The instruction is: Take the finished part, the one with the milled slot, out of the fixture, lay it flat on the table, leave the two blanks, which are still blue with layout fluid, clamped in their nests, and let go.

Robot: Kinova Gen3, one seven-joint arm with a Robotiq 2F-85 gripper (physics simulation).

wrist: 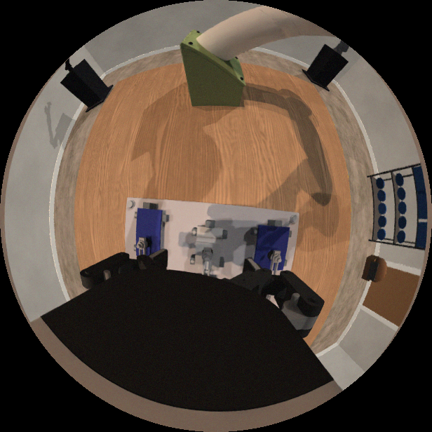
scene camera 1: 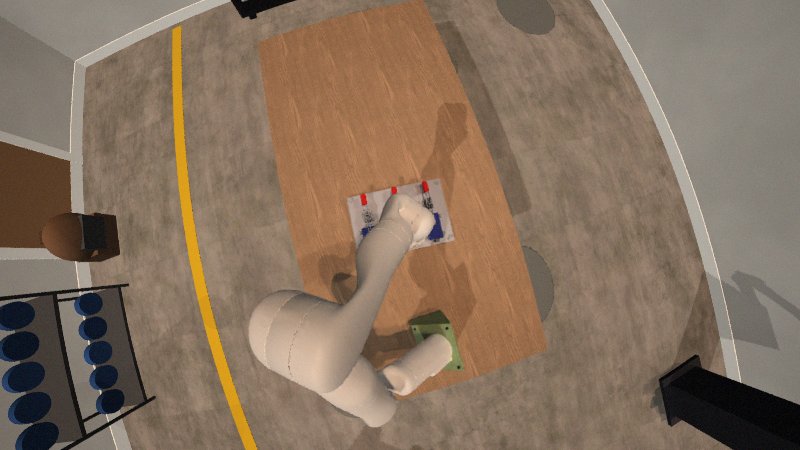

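Where they show: arm's base, origin of its link: (scene camera 1: 439, 346).
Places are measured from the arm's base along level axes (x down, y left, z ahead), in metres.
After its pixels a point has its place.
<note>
The fixture plate (scene camera 1: 355, 215) @[x 0.126, y 0.123, z 0.499 m] (wrist: 182, 212) lies on the table. One blue blank (scene camera 1: 437, 223) @[x 0.110, y -0.142, z 0.373 m] (wrist: 149, 225) sits in the nest at the wrist view's left, another blue blank (scene camera 1: 366, 230) @[x 0.105, y 0.101, z 0.432 m] (wrist: 272, 237) in the nest at its right; a clamp tip lies over each. The finished part (wrist: 207, 235) seems to be the pale grey piece in the middle nest, with a metal clamp (wrist: 207, 255) near it; its slot is hard to make out. My gripper (wrist: 204, 263) is open and empty, its black fingers wide apart above the plate, either side of the middle nest. The arm hides it in the scene view.
The wooden table (scene camera 1: 358, 111) @[x 0.141, y -0.013, z 0.902 m] (wrist: 250, 150) extends around the plate. The green arm mount (scene camera 1: 430, 320) @[x 0.048, y -0.002, z 0.077 m] (wrist: 212, 82) stands at one end. Red clamp handles (scene camera 1: 363, 199) @[x 0.084, y 0.075, z 0.535 m] (scene camera 1: 393, 190) @[x 0.080, y -0.033, z 0.529 m] (scene camera 1: 425, 186) @[x 0.090, y -0.144, z 0.508 m] line the plate's far edge. The arm (scene camera 1: 386, 246) @[x -0.429, y 0.035, z 0.336 m] reaches over the plate.
</note>
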